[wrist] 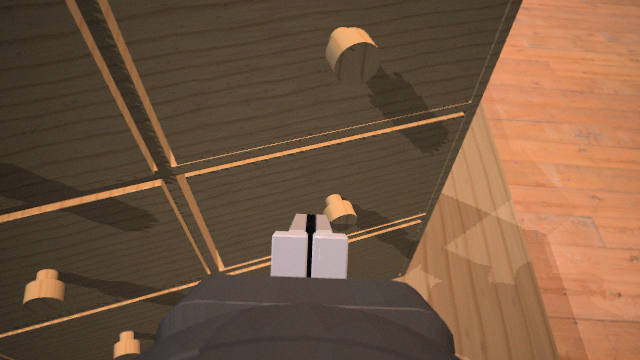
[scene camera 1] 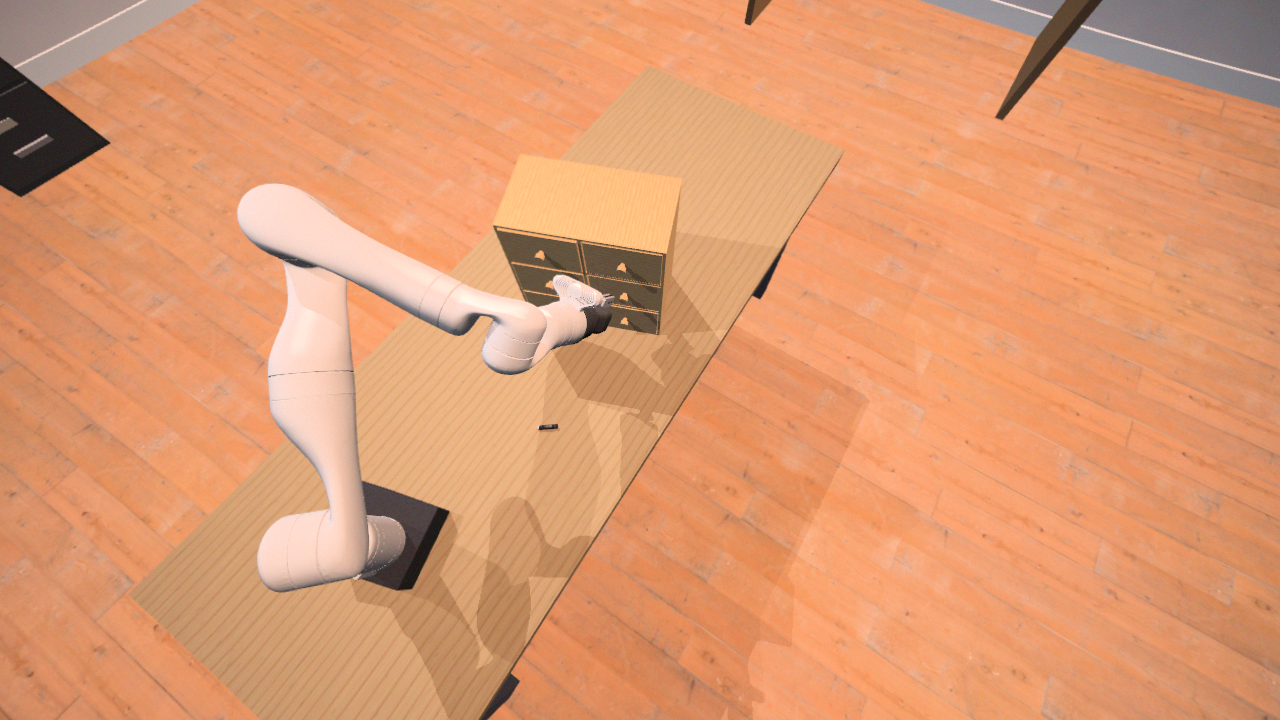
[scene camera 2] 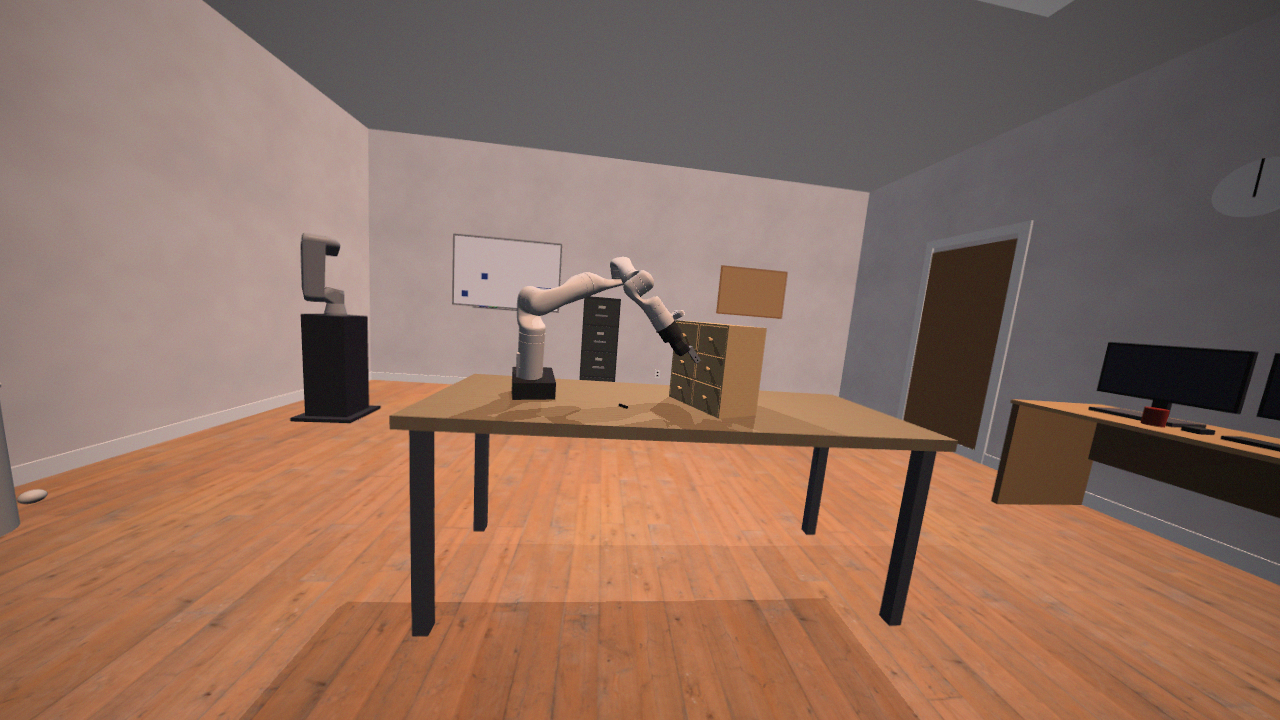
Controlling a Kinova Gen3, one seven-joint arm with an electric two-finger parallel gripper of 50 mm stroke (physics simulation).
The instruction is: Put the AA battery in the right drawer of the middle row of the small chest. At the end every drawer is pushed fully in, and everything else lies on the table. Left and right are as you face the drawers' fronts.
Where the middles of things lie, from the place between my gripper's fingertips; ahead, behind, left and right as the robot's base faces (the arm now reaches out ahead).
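Labels:
My gripper is now here with the wooden chest (scene camera 1: 586, 203): it is 9 cm to the right of the chest and 10 cm short of it. My gripper is also 2 cm above the chest.

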